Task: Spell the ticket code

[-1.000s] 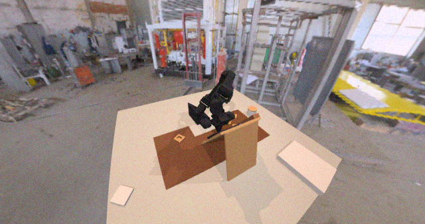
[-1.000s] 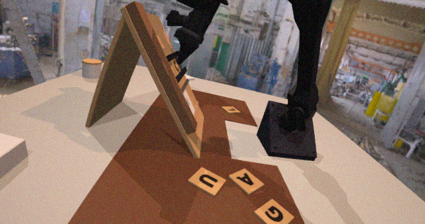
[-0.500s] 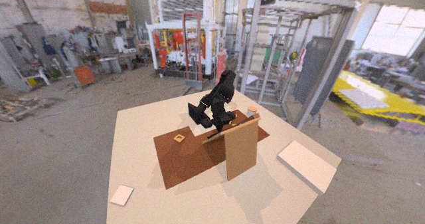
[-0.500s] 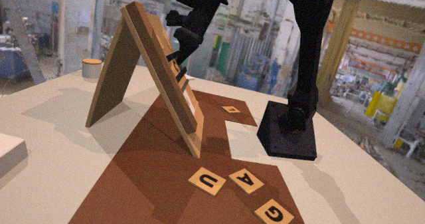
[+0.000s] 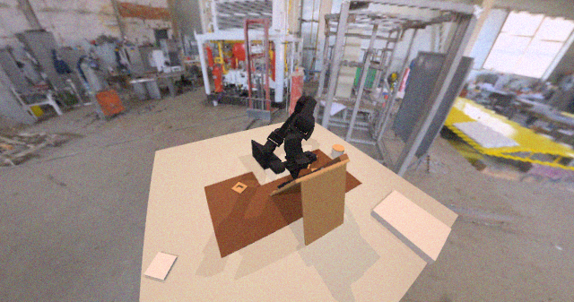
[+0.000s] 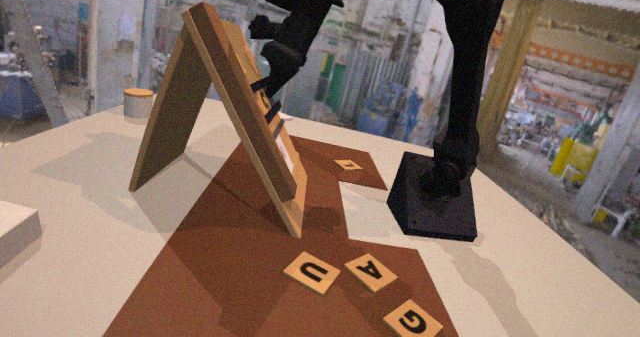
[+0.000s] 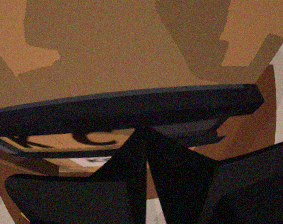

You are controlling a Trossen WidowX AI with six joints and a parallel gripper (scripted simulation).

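Right now the white ticket is 4 cm behind my gripper tip, 6 cm to the left of it and 9 cm below it. The rest, counted from my gripper tip: brown mat (15 cm behind, 6 cm to the left, 17 cm below); letter tile (9 cm behind, 26 cm to the left, 17 cm below); pale box (41 cm ahead, 35 cm to the left, 15 cm below).
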